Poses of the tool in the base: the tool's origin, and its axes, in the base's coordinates. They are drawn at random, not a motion.
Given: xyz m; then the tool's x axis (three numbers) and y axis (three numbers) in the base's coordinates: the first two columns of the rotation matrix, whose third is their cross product.
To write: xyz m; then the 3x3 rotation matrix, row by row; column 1 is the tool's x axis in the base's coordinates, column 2 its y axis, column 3 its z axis. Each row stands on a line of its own. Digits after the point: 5 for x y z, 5 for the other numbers.
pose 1, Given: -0.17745 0.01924 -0.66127 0.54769 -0.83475 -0.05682 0.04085 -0.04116 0.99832
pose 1, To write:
-0.17745 0.01924 -0.66127
0.54769 0.04085 -0.83569
-0.83475 -0.04116 -0.54909
-0.05682 0.99832 0.01156

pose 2, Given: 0.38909 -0.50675 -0.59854 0.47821 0.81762 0.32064 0.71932 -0.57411 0.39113
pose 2, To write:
0.38909 -0.50675 -0.59854
0.47821 0.71932 0.50388
0.81762 -0.57411 0.04360
0.32064 0.39113 -0.86268

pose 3, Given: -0.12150 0.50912 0.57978 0.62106 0.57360 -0.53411 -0.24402 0.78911 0.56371
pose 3, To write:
-0.12150 0.50912 0.57978
0.62106 -0.24402 0.74482
0.57360 0.78911 -0.21976
-0.53411 0.56371 0.63005

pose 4, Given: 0.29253 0.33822 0.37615 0.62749 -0.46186 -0.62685 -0.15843 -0.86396 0.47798
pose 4, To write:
0.29253 0.33822 0.37615
0.62749 -0.15843 -0.76233
-0.46186 -0.86396 -0.20062
-0.62685 0.47798 -0.61530

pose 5, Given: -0.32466 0.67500 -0.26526 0.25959 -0.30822 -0.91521 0.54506 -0.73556 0.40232
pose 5, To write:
-0.32466 0.67500 -0.26526
0.25959 0.54506 -0.79719
-0.30822 -0.73556 -0.60328
-0.91521 0.40232 -0.02295

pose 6, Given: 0.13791 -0.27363 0.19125 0.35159 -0.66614 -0.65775 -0.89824 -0.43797 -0.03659
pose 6, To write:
0.13791 -0.27363 0.19125
0.35159 -0.89824 -0.26370
-0.66614 -0.43797 0.60368
-0.65775 -0.03659 -0.75234

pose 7, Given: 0.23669 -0.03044 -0.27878 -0.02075 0.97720 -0.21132 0.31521 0.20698 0.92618
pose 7, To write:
0.23669 -0.03044 -0.27878
-0.02075 0.31521 0.94880
0.97720 0.20698 -0.04739
-0.21132 0.92618 -0.31232

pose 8, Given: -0.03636 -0.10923 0.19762 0.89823 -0.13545 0.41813 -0.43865 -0.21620 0.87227
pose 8, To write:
-0.03636 -0.10923 0.19762
0.89823 -0.43865 -0.02775
-0.13545 -0.21620 -0.96691
0.41813 0.87227 -0.25361

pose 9, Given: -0.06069 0.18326 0.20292 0.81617 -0.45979 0.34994 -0.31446 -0.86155 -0.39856
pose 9, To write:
-0.06069 0.18326 0.20292
0.81617 -0.31446 0.48474
-0.45979 -0.86155 0.21525
0.34994 -0.39856 -0.84776

